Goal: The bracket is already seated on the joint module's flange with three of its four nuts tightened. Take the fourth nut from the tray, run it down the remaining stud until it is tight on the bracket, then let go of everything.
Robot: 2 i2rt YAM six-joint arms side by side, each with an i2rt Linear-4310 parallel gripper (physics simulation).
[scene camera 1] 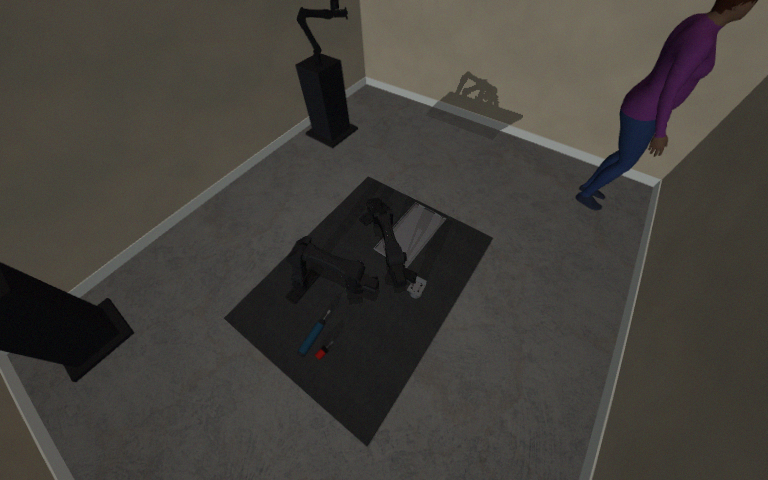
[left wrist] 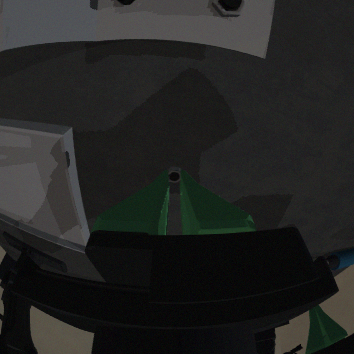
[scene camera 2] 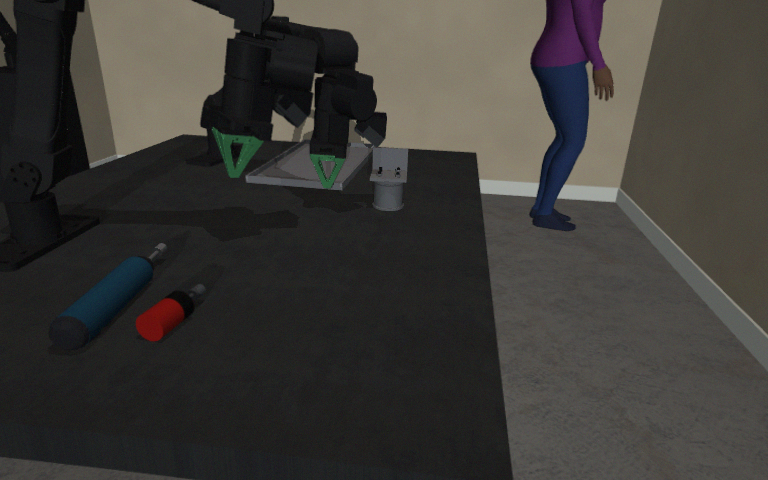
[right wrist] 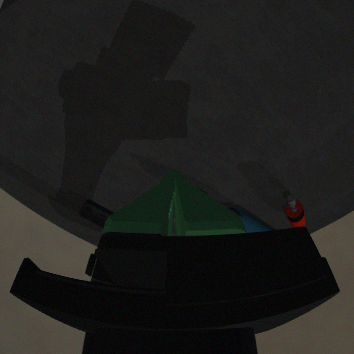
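Pixels of known places: left gripper, fingertip midpoint: (left wrist: 174,177) (scene camera 2: 327,187); right gripper, fingertip midpoint: (scene camera 1: 352,294) (scene camera 2: 233,177) (right wrist: 174,177); left arm's base, origin of the base link: (left wrist: 34,251); right arm's base, origin of the base link: (scene camera 1: 303,286) (scene camera 2: 40,242).
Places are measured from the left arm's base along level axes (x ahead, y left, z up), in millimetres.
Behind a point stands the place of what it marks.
Note:
The small nut (left wrist: 174,175) @[x 425, y -226, z 40 mm] is held between the green fingertips of my left gripper (left wrist: 174,177) @[x 419, y -227, z 35 mm] (scene camera 2: 328,185) @[x 419, y -227, z 35 mm], which is shut on it, above the table and a little to the left of the joint module (scene camera 2: 387,195) @[x 541, y -211, z 31 mm] in scene camera 2. The light bracket (scene camera 2: 389,175) @[x 537, y -195, z 66 mm] (scene camera 1: 417,288) @[x 540, y -185, z 66 mm] (left wrist: 185,25) @[x 506, y -197, z 66 mm] sits on top of the module, with dark studs and nuts on its plate; the stud without a nut cannot be made out. My right gripper (scene camera 2: 235,175) @[x 364, y -445, z 102 mm] (right wrist: 174,177) @[x 364, y -445, z 102 mm] is shut and empty, above the table, farther left. The tray (scene camera 2: 294,183) @[x 300, y -149, z 7 mm] (scene camera 1: 443,218) @[x 313, y 274, z 10 mm] (left wrist: 77,185) @[x 335, y -142, z 2 mm] lies behind the grippers.
A blue driver (scene camera 2: 107,294) @[x 389, y -725, z 37 mm] (scene camera 1: 311,337) @[x 376, y -707, z 40 mm] and a short red driver (scene camera 2: 161,318) @[x 471, y -733, z 28 mm] (scene camera 1: 321,353) @[x 463, y -714, z 33 mm] (right wrist: 295,212) @[x 454, y -683, z 26 mm] lie on the table (scene camera 2: 317,367) @[x 650, y -712, z 0 mm] (scene camera 1: 368,396) @[x 731, y -668, z 0 mm], near its front in scene camera 2. A person (scene camera 1: 668,79) (scene camera 2: 560,113) stands beyond the table.

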